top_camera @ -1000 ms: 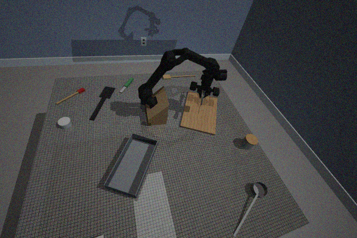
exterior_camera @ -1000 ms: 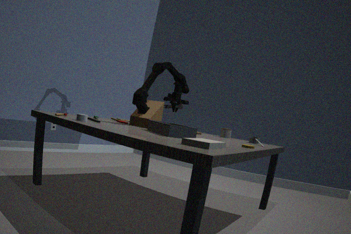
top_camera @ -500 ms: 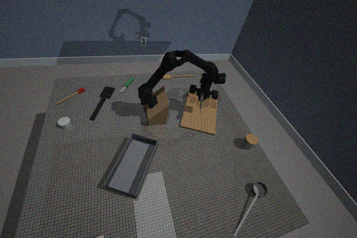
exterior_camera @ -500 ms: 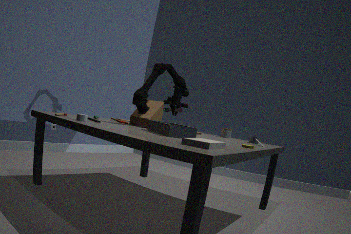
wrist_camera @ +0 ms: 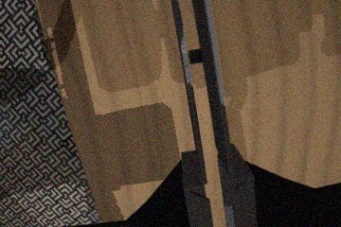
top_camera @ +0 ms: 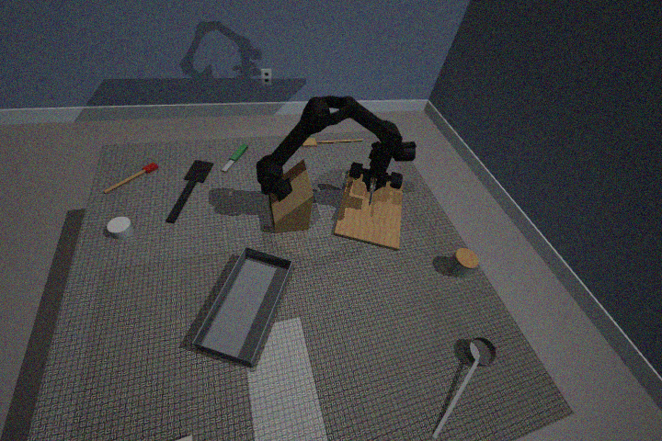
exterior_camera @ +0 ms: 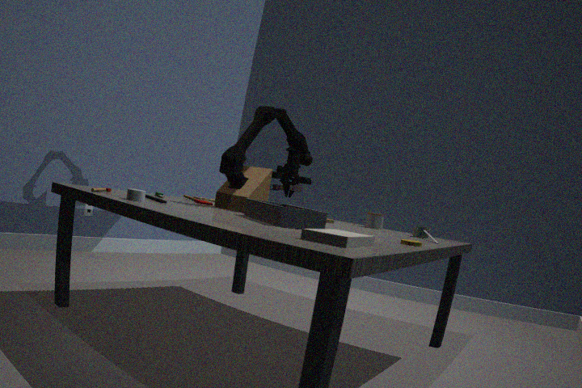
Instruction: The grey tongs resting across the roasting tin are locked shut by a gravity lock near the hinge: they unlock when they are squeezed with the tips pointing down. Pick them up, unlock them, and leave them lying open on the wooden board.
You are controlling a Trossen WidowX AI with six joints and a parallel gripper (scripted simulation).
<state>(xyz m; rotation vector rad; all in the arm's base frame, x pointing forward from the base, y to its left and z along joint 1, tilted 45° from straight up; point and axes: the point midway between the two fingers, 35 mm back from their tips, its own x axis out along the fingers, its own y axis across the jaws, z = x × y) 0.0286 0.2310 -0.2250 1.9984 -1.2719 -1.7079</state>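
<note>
My gripper tip is now 10 mm short of the wooden board, 20 mm to the right of it and 70 mm above it. Also, from my gripper tip: roasting tin: 320 mm ahead, 490 mm to the right, 50 mm below; then cork-lidded jar: 340 mm ahead, 240 mm to the left, 50 mm below; then green tool: 330 mm behind, 470 mm to the right, 70 mm below.
</note>
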